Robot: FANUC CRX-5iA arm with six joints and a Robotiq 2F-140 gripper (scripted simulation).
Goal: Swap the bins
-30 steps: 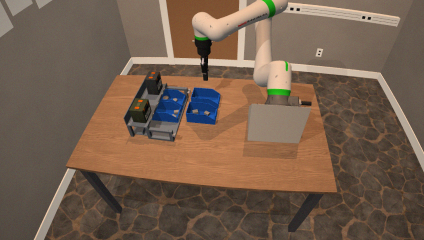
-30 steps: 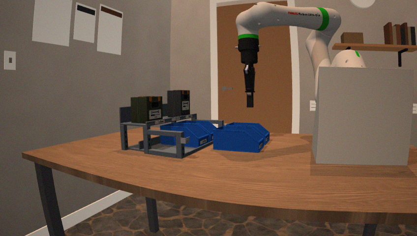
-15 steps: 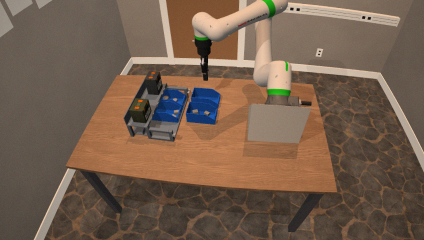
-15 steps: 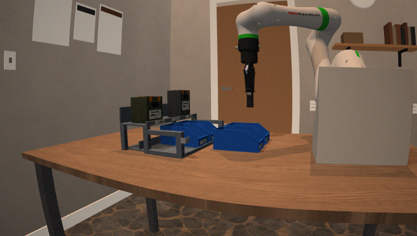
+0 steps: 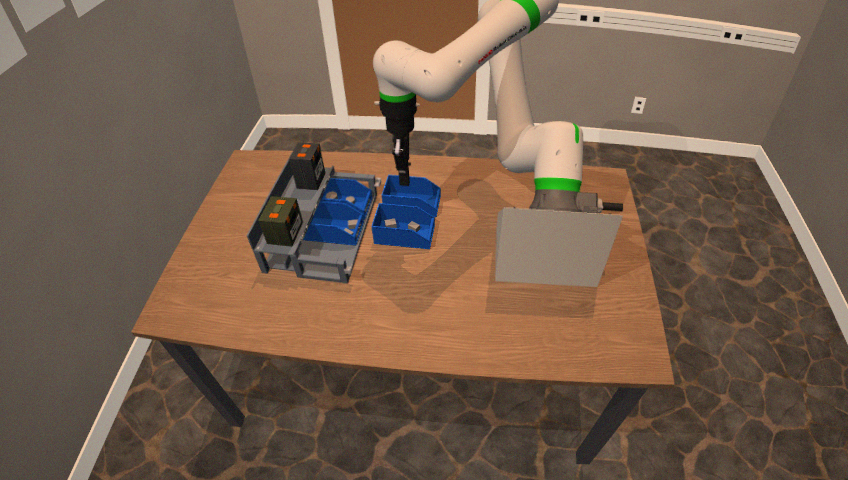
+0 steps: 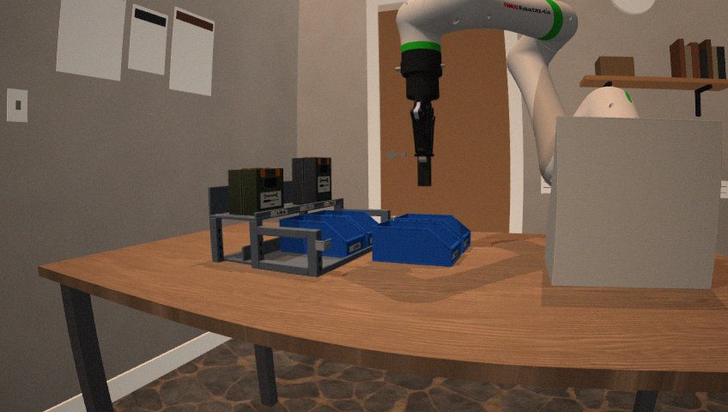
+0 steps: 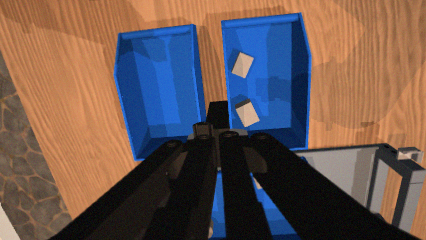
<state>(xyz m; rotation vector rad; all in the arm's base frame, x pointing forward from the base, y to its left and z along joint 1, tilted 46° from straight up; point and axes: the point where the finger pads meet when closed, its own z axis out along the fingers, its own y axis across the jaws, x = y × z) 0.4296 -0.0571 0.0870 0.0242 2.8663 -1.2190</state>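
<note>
The tan part is 170 mm below my hand, 30 mm to the left of it and 30 mm behind it. Round my hand: black box 310 mm ahead, 50 mm to the right, 20 mm below; grey shelf 250 mm ahead, 120 mm below, 70 mm to the left.
</note>
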